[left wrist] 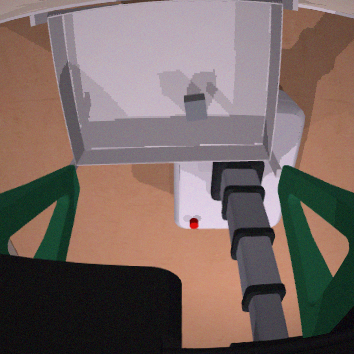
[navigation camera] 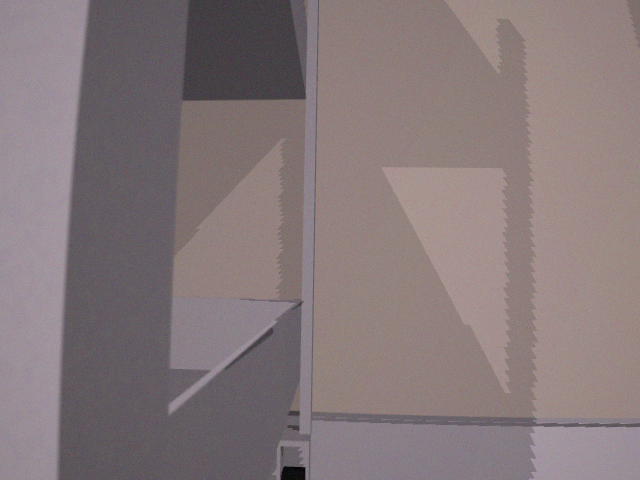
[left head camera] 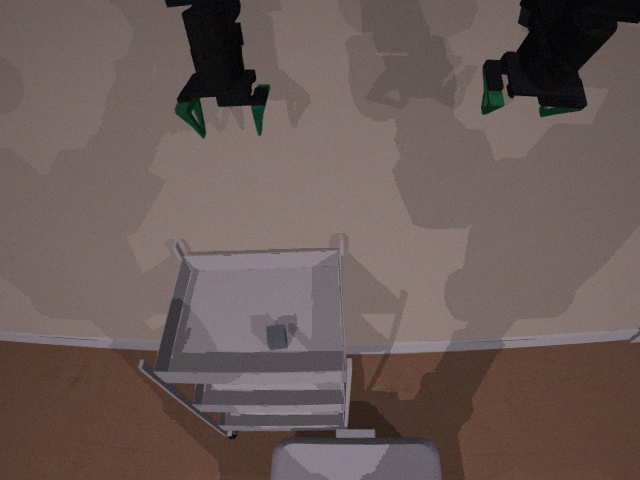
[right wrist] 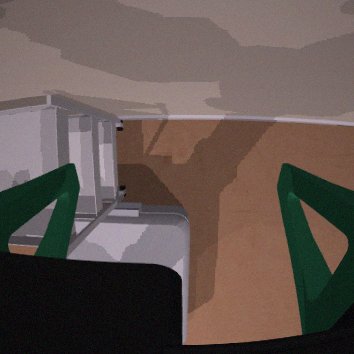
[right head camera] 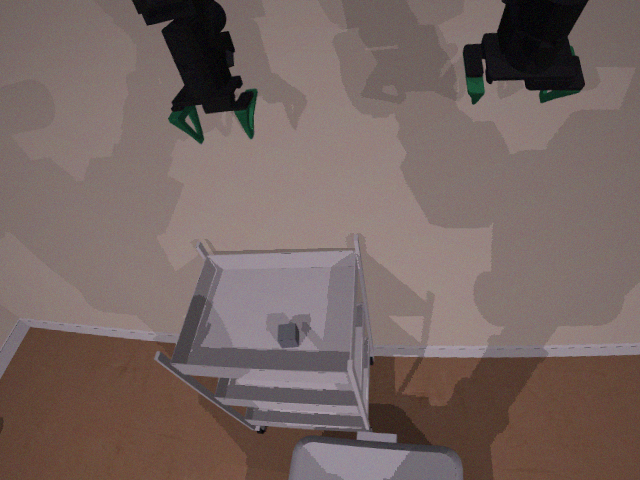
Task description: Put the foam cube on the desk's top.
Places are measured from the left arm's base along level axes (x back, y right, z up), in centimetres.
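Pixels of known places: left gripper, fingertip midpoint: (left wrist: pixel 178 176) (left head camera: pixel 231 135) (right head camera: pixel 226 139); right gripper, fingertip midpoint: (left head camera: pixel 511 112) (right wrist: pixel 177 174) (right head camera: pixel 506 99).
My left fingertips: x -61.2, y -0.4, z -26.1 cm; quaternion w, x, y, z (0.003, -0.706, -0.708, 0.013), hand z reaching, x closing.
For each thing: its top centre in the pictures, then the offset to it from my left fingertips. "*": a spot on its surface instead. Level surfaces: height alone.
- foam cube, top centre: (left wrist: pixel 195 110) (left head camera: pixel 275 333) (right head camera: pixel 286 331) dx +14.3, dy +2.8, dz -44.4 cm
- white three-tier cart, surface spot: (left wrist: pixel 175 154) (left head camera: pixel 253 377) (right head camera: pixel 261 373) * dx +24.9, dy -1.2, dz -44.7 cm
- brown floor, surface height: dz -114.9 cm
The foam cube (left head camera: pixel 277 336) (right head camera: pixel 288 335) (left wrist: pixel 195 107) is small and blue-grey. It sits in the top tray of a white three-tier cart (left head camera: pixel 248 377) (right head camera: pixel 258 370) (left wrist: pixel 175 154), near the tray wall on the robot's side. My left gripper (left head camera: pixel 231 135) (right head camera: pixel 226 139) (left wrist: pixel 178 176) is open and empty, apart from the cube and beyond the cart's far edge in the head views. My right gripper (left head camera: pixel 513 113) (right head camera: pixel 508 101) (right wrist: pixel 177 174) is open and empty, off to the right of the cart. The desk does not show in these views.
The robot's white base (left head camera: pixel 356 459) (right head camera: pixel 377 462) (left wrist: pixel 195 200) is close against the cart. Its grey column (left wrist: pixel 250 215) rises behind. A beige wall (left head camera: pixel 310 196) (navigation camera: pixel 584 206) stands behind the cart, above a brown floor (left head camera: pixel 542 413). A cart post (navigation camera: pixel 309 206) stands close before the navigation camera.
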